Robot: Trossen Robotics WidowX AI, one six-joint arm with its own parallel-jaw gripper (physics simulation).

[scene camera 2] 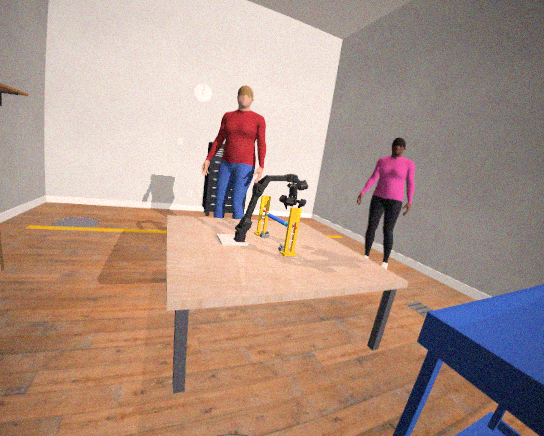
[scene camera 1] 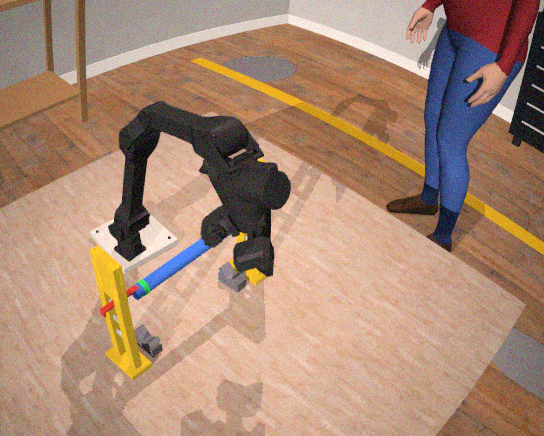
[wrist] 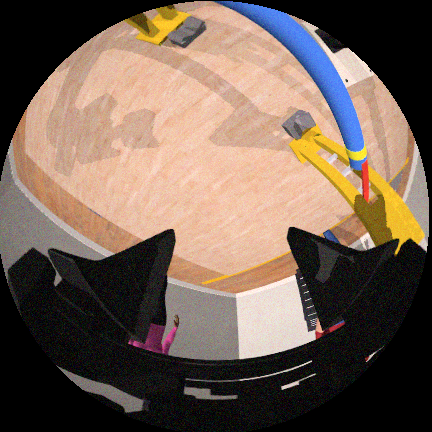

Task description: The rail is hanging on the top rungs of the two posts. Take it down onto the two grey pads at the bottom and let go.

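Where they show: gripper, fingertip midpoint: (wrist: pixel 233 234); arm's base at its link origin: (scene camera 2: pixel 239 240) (scene camera 1: pixel 129 249).
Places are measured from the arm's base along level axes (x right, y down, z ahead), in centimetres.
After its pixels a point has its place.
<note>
The blue rail (scene camera 1: pixel 172 267) @(z 25.3, x 8.8, y -16.8 cm) (scene camera 2: pixel 277 219) @(z 23.3, x 6.0, y -16.3 cm) (wrist: pixel 325 75) with red ends hangs level high between two yellow posts. Its red end passes through the near post (scene camera 1: pixel 125 320) @(z 27.4, x 24.1, y -15.4 cm) in scene camera 1, above lower rungs. The other post (scene camera 1: pixel 256 276) @(z 28.4, x -14.8, y 0.6 cm) (wrist: pixel 400 215) @(z 23.4, x -15.5, y -23.8 cm) is largely behind the arm in that view; the wrist view shows the rail's red end at it. One grey pad (scene camera 1: pixel 149 341) @(z 25.5, x 17.9, y -1.8 cm) (wrist: pixel 187 32) @(z 24.4, x 16.9, y -0.6 cm) lies by the near post's foot, the other pad (scene camera 1: pixel 231 277) @(z 25.1, x -9.7, y -0.7 cm) (wrist: pixel 299 124) @(z 25.0, x -10.3, y -0.7 cm) by the far post's foot. My gripper (scene camera 1: pixel 235 240) (scene camera 2: pixel 293 202) @(z 39.7, x -1.7, y -21.3 cm) (wrist: pixel 233 234) @(z 39.7, x -1.7, y -21.3 cm) is open and empty, above the rail's height and apart from it.
The arm's white base plate (scene camera 1: pixel 155 235) @(z 1.3, x -8.2, y -0.1 cm) (scene camera 2: pixel 232 240) @(z -4.9, x 0.2, y -0.1 cm) is on the wooden table (scene camera 1: pixel 375 300) @(z 54.0, x -27.3, y 1.8 cm) (scene camera 2: pixel 225 280) @(z -26.5, x 47.6, y 1.7 cm), behind the rail in scene camera 1. A person in red (scene camera 2: pixel 243 137) and a person in pink (scene camera 2: pixel 391 177) stand beyond the table. A blue table (scene camera 2: pixel 490 330) stands at the right.
</note>
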